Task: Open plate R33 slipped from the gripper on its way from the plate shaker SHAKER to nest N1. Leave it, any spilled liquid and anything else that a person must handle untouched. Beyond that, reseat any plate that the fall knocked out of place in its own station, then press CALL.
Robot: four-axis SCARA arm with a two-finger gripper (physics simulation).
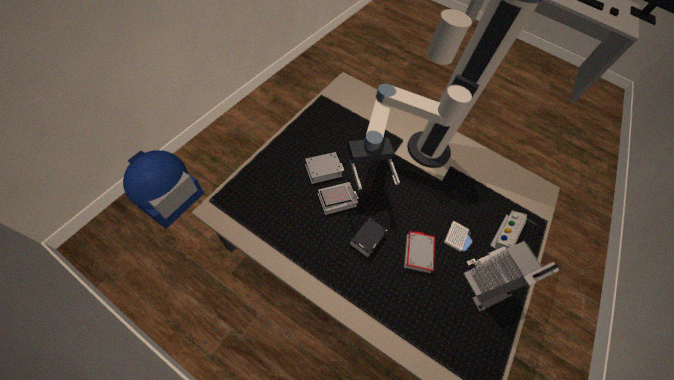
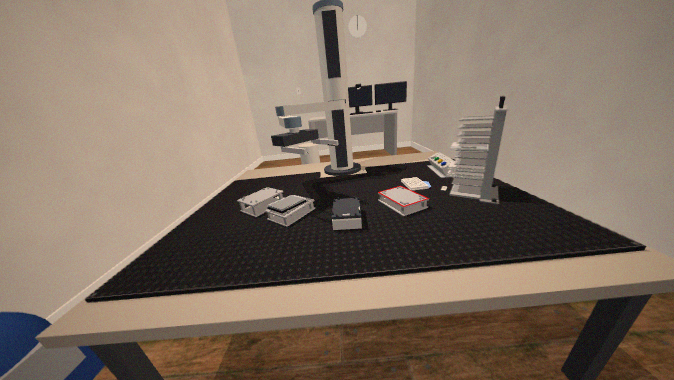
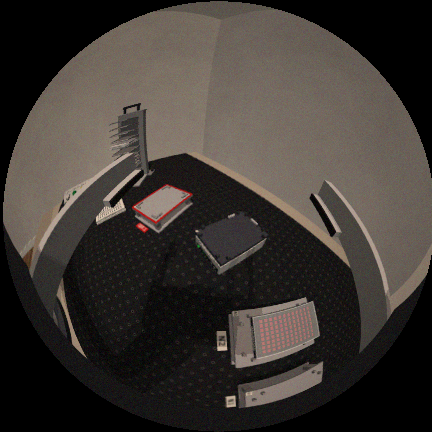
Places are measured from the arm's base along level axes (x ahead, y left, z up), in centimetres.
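Pixels of known places: gripper, between the fingertips: (image 1: 379, 186) (image 2: 322, 147) (image 3: 230, 168); arm's base, origin of its link: (image 1: 428, 149) (image 2: 342, 169).
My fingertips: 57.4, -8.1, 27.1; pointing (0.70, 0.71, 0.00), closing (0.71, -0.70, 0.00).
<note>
Ahead of a thing's pixels: the offset from my fingertips to its middle, as dx, dy, dz. "*": to the spot under its first point.
My gripper (image 1: 378, 185) (image 2: 321, 147) (image 3: 230, 168) is open and empty, high above the mat behind the shaker. A plate with pink wells @(+3.4, -16.6, -19.9) (image 1: 337, 194) (image 2: 287, 203) (image 3: 286, 330) sits on nest N2 @(+2.4, -15.9, -23.2) (image 3: 243, 327), off centre towards the end away from its label. The neighbouring nest @(-7.8, -31.1, -22.5) (image 1: 324, 166) (image 2: 261, 197) (image 3: 282, 387) bears no plate. The dark-topped shaker @(* +11.9, +7.0, -20.4) (image 1: 369, 236) (image 2: 346, 207) (image 3: 231, 237) bears no plate. The white plate @(-15.6, +41.6, -25.1) (image 1: 457, 236) (image 2: 413, 183) (image 3: 111, 212) lies on the mat beside blue liquid (image 1: 468, 243) (image 2: 426, 185). The button panel @(-31.8, +63.0, -21.7) (image 1: 509, 230) (image 2: 441, 163) is at the right; its CALL lettering is unreadable.
The red-edged QR1 station @(+3.2, +29.6, -23.6) (image 1: 420, 251) (image 2: 403, 196) (image 3: 162, 202) stands between the shaker and the white plate. A tall rack @(-1.2, +61.9, -7.2) (image 2: 492, 155) (image 3: 143, 140) with several shelves stands at the right, near the panel. A small pale label lies by its base.
</note>
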